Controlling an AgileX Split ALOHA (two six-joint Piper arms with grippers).
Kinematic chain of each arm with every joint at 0, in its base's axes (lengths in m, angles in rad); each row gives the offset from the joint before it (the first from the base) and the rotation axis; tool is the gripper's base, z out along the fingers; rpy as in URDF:
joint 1: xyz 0 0 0.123 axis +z
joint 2: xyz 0 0 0 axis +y
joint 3: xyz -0.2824 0 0.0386 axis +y
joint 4: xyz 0.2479 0 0.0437 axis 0.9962 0 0.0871
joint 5: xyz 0 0 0 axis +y
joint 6: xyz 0.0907 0 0.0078 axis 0.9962 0 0.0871
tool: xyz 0 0 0 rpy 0 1.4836 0
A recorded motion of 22 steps. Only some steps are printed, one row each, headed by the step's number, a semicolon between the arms.
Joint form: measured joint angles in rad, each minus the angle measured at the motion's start. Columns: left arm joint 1, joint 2, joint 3, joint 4, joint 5, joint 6; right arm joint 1, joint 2, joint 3, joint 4, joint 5, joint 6.
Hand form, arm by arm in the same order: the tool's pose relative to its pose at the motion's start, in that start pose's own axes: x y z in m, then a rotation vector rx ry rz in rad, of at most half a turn. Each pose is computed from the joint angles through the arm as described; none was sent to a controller.
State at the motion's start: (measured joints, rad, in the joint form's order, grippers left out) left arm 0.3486 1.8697 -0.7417 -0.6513 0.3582 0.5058; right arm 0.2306 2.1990 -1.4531 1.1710 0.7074 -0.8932
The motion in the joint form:
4: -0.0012 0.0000 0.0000 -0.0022 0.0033 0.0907; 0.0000 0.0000 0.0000 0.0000 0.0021 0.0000
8: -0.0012 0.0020 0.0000 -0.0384 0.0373 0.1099; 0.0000 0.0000 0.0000 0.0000 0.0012 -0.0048
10: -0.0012 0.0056 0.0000 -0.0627 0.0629 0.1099; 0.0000 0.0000 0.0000 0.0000 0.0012 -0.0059
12: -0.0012 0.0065 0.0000 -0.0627 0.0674 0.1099; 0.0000 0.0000 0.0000 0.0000 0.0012 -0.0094
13: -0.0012 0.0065 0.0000 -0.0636 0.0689 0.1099; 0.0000 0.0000 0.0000 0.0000 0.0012 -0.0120
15: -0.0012 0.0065 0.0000 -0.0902 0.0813 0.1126; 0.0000 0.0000 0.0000 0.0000 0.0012 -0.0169
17: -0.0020 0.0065 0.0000 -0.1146 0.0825 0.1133; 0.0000 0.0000 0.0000 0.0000 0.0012 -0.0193
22: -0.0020 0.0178 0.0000 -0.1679 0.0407 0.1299; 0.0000 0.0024 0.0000 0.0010 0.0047 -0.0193
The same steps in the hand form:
4: 0.0003 -0.0005 0.0001 0.0027 0.0027 0.0898; 0.0001 0.0001 0.0000 -0.0016 0.0013 0.0000
8: 0.0025 -0.0030 0.0005 0.0319 0.0263 0.0749; 0.0001 0.0001 0.0000 -0.0009 0.0008 -0.0048
10: 0.0044 -0.0047 0.0013 0.0534 0.0463 0.0516; 0.0001 0.0001 0.0000 -0.0009 0.0007 -0.0059
12: 0.0048 -0.0049 0.0015 0.0558 0.0509 0.0515; 0.0001 0.0001 0.0000 -0.0009 0.0007 -0.0094
13: 0.0049 -0.0050 0.0015 0.0569 0.0520 0.0506; 0.0001 0.0001 0.0000 -0.0009 0.0007 -0.0120
15: 0.0053 -0.0065 0.0014 0.0726 0.0566 0.0289; 0.0001 0.0001 0.0000 -0.0009 0.0007 -0.0169
17: 0.0049 -0.0075 0.0014 0.0813 0.0527 0.0078; 0.0001 0.0001 0.0000 -0.0009 0.0007 -0.0193
22: 0.0017 -0.0061 0.0046 0.0723 0.0183 -0.0287; 0.0007 -0.0003 0.0007 -0.0038 0.0043 -0.0171

